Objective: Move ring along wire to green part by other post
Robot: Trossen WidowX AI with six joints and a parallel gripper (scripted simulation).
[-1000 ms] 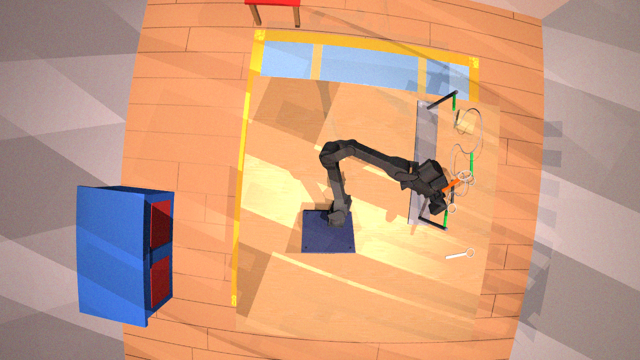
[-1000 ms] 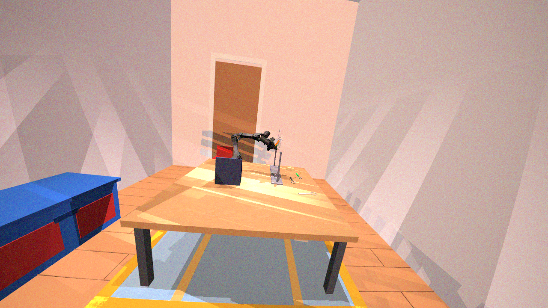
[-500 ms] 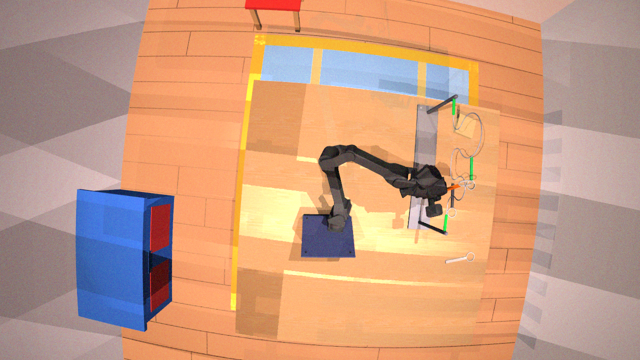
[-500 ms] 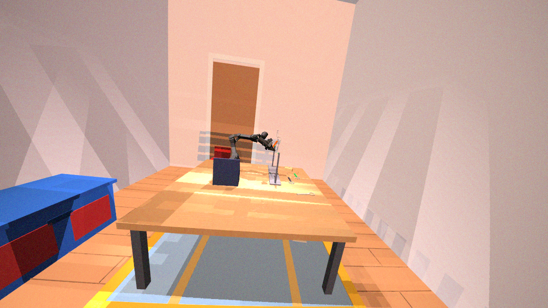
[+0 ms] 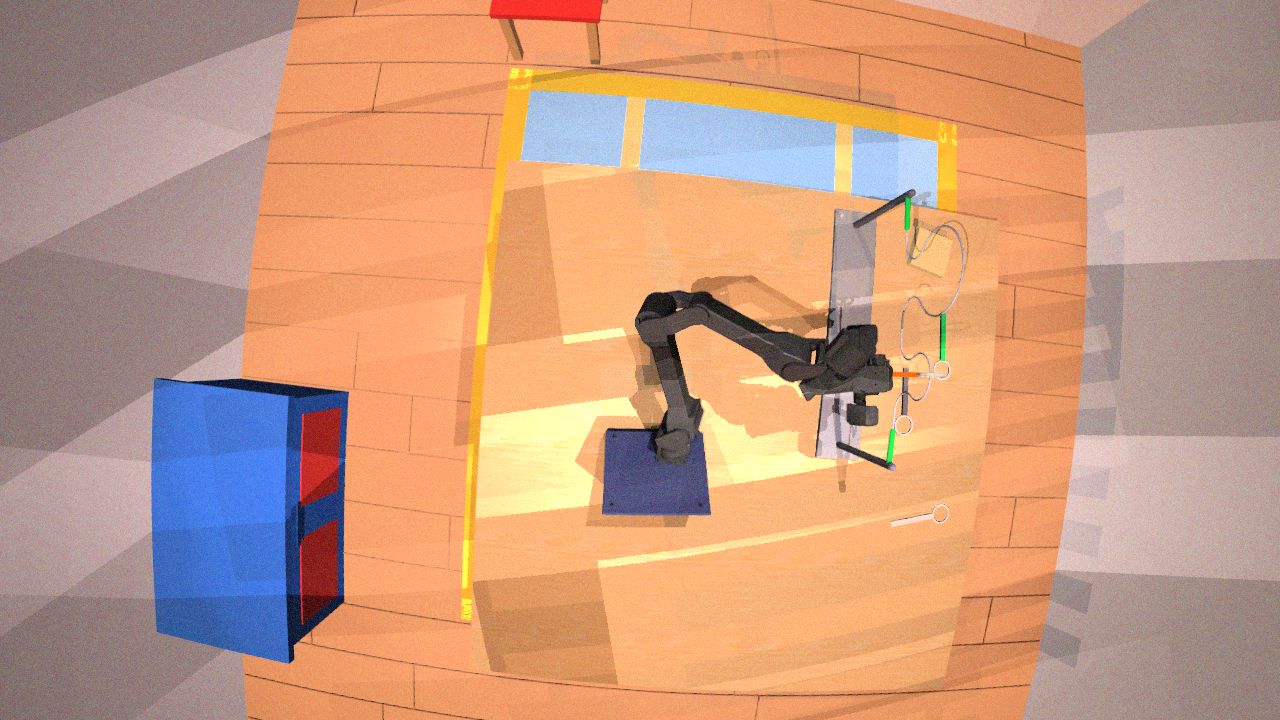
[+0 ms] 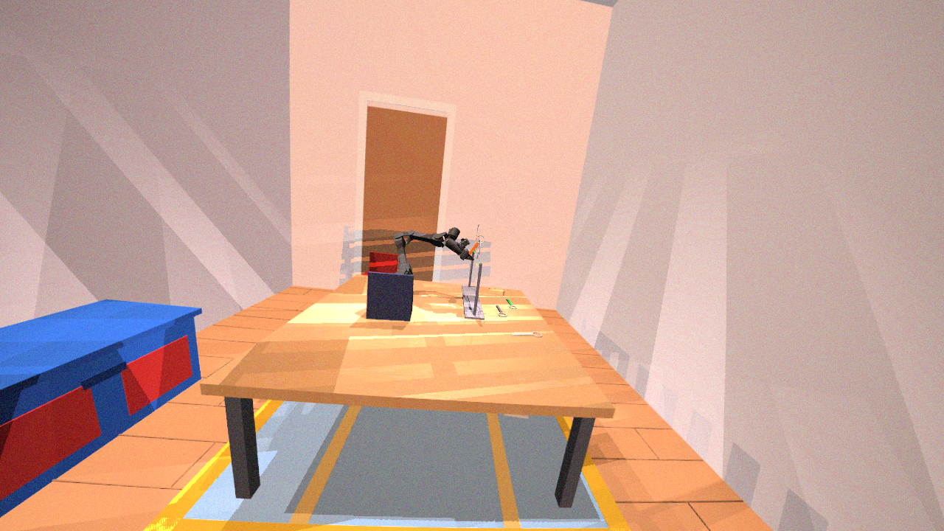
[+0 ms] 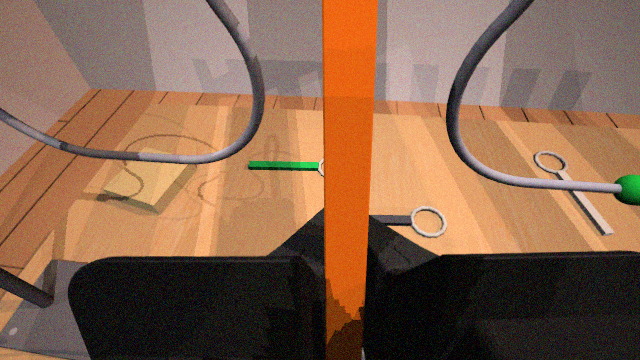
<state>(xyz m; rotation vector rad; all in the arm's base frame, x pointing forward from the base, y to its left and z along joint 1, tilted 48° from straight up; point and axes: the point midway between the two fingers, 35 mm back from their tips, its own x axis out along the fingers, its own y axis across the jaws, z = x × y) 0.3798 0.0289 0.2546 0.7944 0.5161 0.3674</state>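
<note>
Now: the orange-handled ring 90 mm above my gripper tip. From my gripper tip the other things lie so: tan block (230 mm ahead, 320 mm to the left, 280 mm below); dark-handled ring (200 mm ahead, 80 mm to the right, 290 mm below); green-handled ring (290 mm ahead, 70 mm to the left, 290 mm below).
</note>
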